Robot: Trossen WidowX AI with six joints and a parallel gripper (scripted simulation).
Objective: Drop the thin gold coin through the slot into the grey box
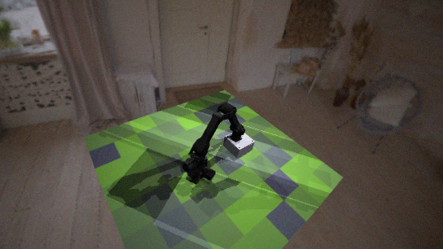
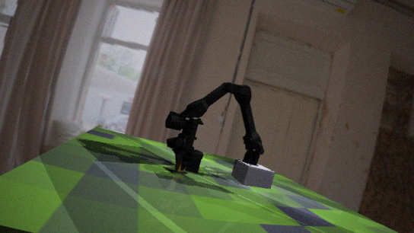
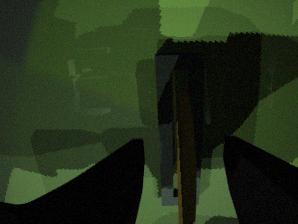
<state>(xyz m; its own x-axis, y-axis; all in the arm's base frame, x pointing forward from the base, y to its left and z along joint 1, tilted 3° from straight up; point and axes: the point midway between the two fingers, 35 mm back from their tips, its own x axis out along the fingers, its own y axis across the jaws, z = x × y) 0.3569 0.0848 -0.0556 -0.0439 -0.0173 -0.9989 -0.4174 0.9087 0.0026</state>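
Right now the gold coin is 10 mm above my gripper tip.
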